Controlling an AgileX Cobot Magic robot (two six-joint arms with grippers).
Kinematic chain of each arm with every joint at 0, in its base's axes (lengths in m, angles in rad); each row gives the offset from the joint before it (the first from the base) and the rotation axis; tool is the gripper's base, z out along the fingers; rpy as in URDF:
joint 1: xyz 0 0 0.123 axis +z
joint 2: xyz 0 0 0 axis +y
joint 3: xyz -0.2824 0 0.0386 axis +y
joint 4: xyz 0.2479 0 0.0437 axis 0.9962 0 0.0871
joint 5: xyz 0 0 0 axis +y
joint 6: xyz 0.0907 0 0.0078 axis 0.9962 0 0.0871
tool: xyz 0 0 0 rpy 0 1.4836 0
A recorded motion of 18 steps. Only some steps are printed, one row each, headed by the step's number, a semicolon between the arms.
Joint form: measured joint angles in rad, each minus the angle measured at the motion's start. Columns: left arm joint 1, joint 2, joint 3, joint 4, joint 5, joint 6; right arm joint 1, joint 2, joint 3, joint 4, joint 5, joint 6.
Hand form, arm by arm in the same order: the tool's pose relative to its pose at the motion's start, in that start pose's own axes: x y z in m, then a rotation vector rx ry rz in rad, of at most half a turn. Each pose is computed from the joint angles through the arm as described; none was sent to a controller.
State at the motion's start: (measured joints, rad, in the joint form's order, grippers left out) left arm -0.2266 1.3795 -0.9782 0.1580 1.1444 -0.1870; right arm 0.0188 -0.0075 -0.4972 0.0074 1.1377 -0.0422
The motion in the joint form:
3: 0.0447 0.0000 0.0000 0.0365 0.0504 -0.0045; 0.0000 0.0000 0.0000 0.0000 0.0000 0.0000
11: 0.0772 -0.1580 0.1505 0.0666 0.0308 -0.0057; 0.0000 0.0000 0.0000 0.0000 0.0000 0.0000
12: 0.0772 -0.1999 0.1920 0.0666 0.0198 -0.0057; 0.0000 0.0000 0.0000 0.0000 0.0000 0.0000
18: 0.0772 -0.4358 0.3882 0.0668 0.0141 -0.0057; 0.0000 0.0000 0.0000 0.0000 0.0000 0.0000
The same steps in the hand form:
3: 0.0036 0.0143 0.0012 -0.0475 0.0498 -0.0342; 0.0000 0.0000 0.0000 0.0000 0.0000 0.0000
11: 0.0452 0.0263 0.0007 -0.0746 0.0237 -0.0560; 0.0000 0.0000 0.0000 0.0000 0.0000 0.0000
12: 0.0560 0.0266 0.0019 -0.0728 0.0125 -0.0557; 0.0000 0.0000 0.0000 0.0000 0.0000 0.0000
18: 0.1138 0.0282 0.0087 -0.0692 -0.0322 -0.0621; 0.0000 0.0000 0.0000 0.0000 0.0000 0.0000

